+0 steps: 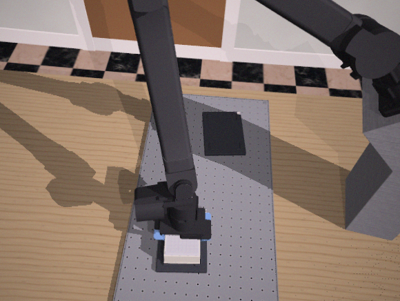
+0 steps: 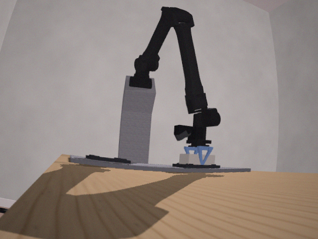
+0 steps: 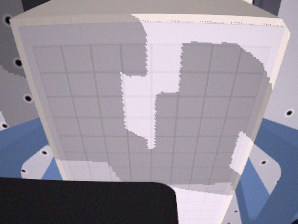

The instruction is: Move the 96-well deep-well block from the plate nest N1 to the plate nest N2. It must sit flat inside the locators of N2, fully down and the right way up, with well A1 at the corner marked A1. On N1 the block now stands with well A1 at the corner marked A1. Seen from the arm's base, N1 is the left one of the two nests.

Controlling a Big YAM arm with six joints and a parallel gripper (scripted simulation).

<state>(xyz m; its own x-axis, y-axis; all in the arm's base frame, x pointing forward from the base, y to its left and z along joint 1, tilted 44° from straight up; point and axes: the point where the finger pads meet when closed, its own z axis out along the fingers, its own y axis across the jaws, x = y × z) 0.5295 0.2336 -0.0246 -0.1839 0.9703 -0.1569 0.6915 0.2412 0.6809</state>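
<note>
Now: hand 2 cm above the dark plate nest N1. Round my hand: dark plate nest N2 (36 cm to the right, 2 cm below, 2 cm behind); then white deep-well block (1 cm above).
</note>
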